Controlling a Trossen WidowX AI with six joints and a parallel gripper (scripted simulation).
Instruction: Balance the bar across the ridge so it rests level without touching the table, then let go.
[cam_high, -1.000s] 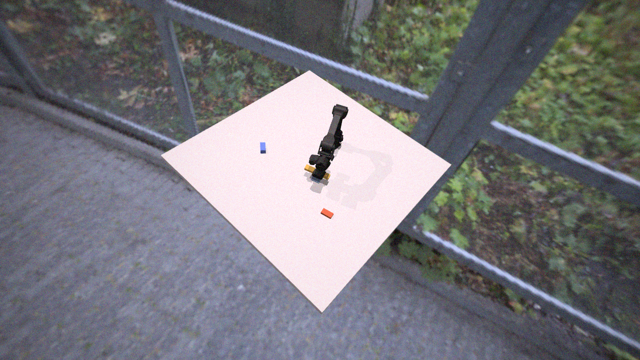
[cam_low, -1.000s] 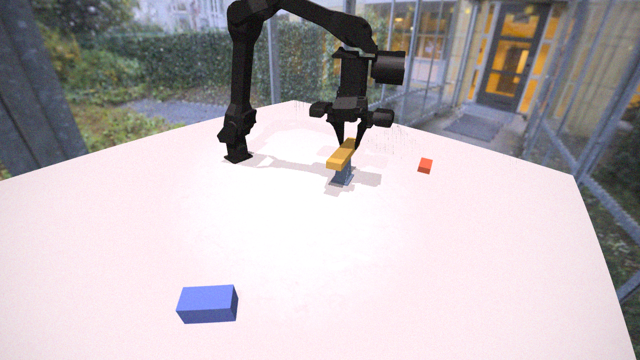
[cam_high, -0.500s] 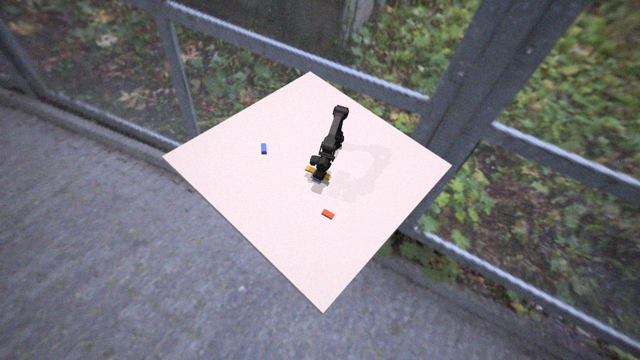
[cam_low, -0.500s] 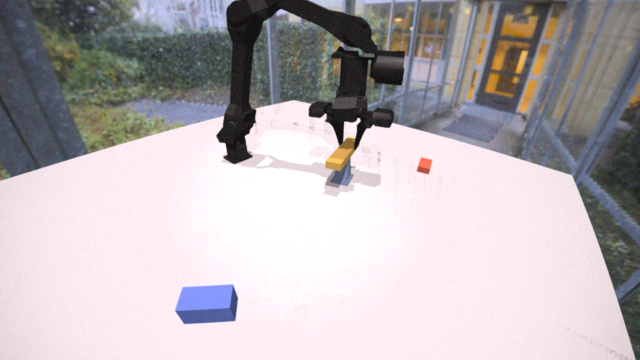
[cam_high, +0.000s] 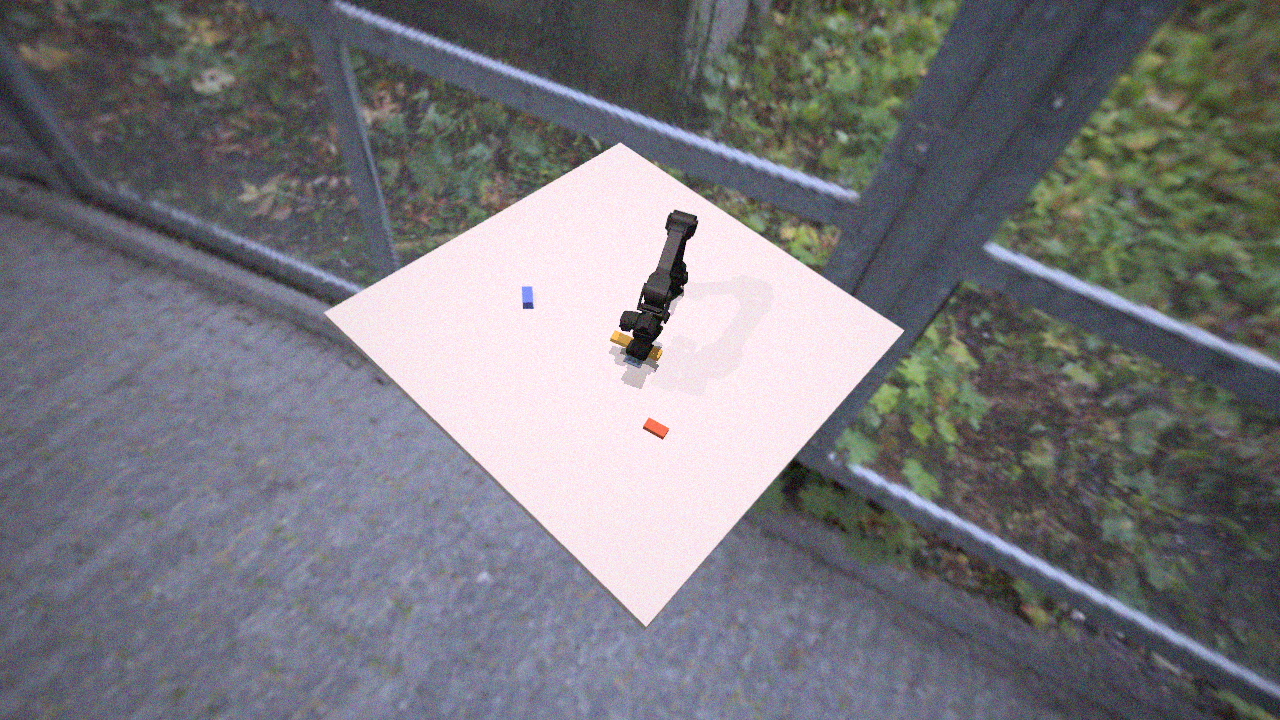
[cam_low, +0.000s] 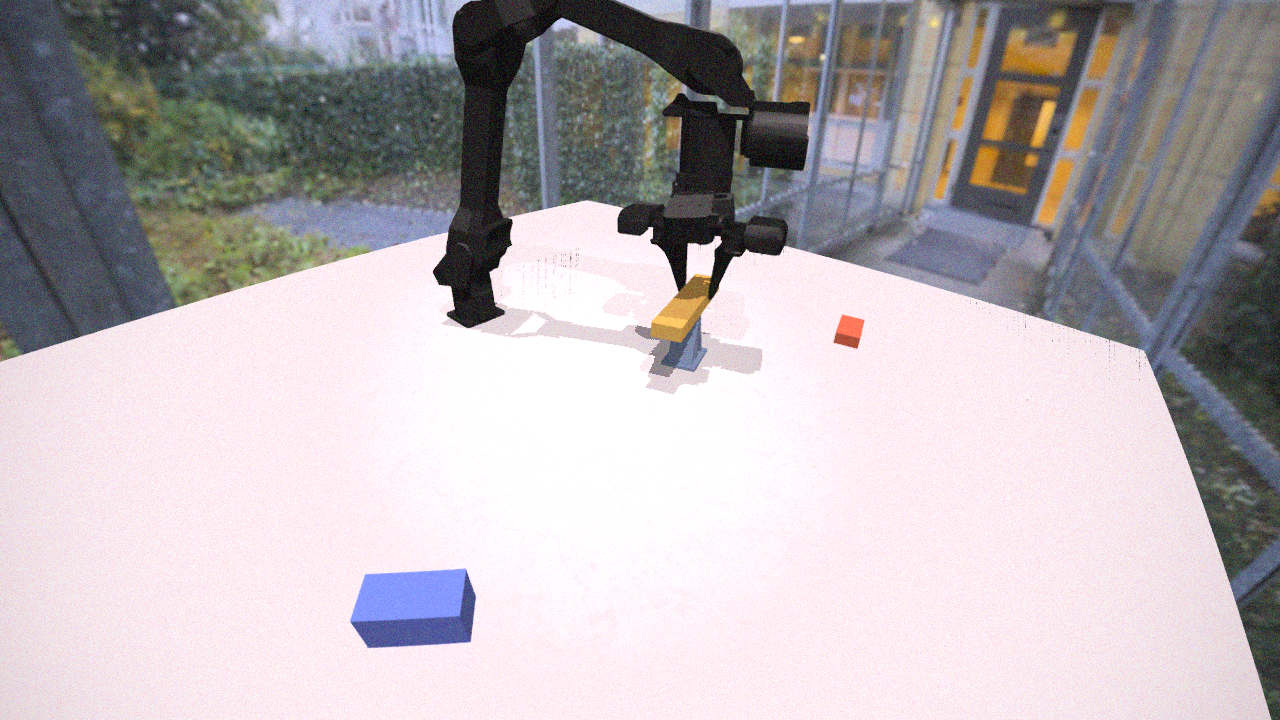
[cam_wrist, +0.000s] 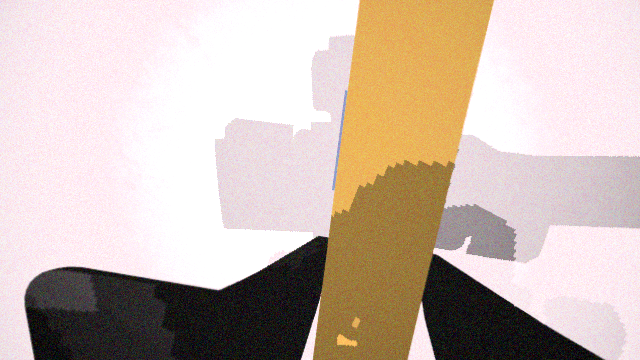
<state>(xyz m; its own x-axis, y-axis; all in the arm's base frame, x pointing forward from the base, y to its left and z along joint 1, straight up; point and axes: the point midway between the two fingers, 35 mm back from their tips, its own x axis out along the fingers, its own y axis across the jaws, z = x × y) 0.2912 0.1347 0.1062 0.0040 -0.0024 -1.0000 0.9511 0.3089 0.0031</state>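
Right now my gripper tip is 1 cm short of the yellow bar and 3 cm to the left of it. Also, from my gripper tip: blue block 9 cm ahead, 42 cm to the right, 6 cm below; red block 14 cm ahead, 18 cm to the left, 6 cm below.
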